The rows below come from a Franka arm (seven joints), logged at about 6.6 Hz.
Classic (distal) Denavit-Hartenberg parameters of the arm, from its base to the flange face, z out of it. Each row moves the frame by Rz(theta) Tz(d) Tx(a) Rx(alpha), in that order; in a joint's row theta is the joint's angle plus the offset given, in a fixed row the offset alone. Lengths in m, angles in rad.
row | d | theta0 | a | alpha
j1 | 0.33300 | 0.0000 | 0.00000 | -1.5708
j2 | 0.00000 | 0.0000 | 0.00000 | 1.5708
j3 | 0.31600 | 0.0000 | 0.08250 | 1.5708
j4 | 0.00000 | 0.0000 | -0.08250 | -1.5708
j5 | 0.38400 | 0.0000 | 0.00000 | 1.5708
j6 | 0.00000 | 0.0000 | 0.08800 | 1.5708
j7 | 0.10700 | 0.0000 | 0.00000 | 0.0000
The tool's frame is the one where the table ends.
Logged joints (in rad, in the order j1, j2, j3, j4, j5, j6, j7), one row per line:
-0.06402, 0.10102, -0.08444, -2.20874, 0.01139, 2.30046, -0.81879
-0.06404, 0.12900, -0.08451, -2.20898, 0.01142, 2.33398, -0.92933
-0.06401, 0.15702, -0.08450, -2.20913, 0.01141, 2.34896, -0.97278
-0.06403, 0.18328, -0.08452, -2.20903, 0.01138, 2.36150, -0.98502
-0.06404, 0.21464, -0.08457, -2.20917, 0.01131, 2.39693, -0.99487
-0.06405, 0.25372, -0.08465, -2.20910, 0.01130, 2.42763, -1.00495
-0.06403, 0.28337, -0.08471, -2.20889, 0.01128, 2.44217, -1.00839
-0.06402, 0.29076, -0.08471, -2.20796, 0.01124, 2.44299, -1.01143
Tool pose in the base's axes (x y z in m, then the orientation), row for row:
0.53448, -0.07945, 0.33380, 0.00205, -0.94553, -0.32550, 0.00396
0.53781, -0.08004, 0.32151, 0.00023, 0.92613, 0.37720, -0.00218
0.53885, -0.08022, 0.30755, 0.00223, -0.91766, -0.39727, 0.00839
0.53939, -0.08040, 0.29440, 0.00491, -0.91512, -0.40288, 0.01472
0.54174, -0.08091, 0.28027, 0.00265, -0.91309, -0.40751, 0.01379
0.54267, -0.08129, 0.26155, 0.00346, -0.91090, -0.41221, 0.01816
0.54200, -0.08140, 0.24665, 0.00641, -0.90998, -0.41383, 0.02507
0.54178, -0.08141, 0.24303, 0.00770, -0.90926, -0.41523, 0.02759
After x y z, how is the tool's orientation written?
As a quaternion, w x y z.
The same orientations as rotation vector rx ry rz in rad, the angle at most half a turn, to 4 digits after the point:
-2.9666, -1.0213, 0.0124
2.9091, 1.1848, -0.0068
-2.8788, -1.2463, 0.0263
-2.8660, -1.2617, 0.0461
-2.8637, -1.2781, 0.0432
-2.8554, -1.2922, 0.0569
-2.8472, -1.2948, 0.0784
-2.8426, -1.2981, 0.0863

